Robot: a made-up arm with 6 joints.
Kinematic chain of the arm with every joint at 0, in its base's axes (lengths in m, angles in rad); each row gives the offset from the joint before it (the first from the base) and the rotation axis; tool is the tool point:
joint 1: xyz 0 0 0.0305 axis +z
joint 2: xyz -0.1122 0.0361 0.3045 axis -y
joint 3: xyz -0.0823 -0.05 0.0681 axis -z
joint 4: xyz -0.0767 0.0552 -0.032 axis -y
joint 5: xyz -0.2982 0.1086 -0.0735 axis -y
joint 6: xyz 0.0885 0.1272 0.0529 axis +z
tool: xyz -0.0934 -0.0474 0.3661
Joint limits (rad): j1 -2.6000..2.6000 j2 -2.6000..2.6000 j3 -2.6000..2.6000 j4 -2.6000..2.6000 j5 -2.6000..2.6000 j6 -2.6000..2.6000
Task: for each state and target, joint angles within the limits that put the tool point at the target. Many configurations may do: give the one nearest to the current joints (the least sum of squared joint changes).
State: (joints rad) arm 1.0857 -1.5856 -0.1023 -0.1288 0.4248 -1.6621
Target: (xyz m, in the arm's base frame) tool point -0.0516 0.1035 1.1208
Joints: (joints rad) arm 1.0815 -1.3709 -0.4601 0.0609 0.4535 -1.6172
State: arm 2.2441 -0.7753 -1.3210 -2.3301 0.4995 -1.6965
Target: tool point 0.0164 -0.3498 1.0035
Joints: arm 2.4661 -0.7785 -1.8210 -1.9519 0.6261 -1.6766
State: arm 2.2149 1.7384 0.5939 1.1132 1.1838 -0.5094
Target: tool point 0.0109 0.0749 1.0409
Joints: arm 2.1866 2.5238 1.4526 1.5999 1.7219 -1.0455
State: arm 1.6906 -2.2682 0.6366 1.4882 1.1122 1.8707
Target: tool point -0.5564 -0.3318 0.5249
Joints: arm 1.6332 -2.0982 1.2012 1.2700 0.6481 1.9689
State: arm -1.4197 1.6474 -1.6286 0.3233 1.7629 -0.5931
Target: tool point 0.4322 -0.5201 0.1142
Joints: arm -0.6676 1.8893 -1.2534 0.9452 2.0568 -0.6670
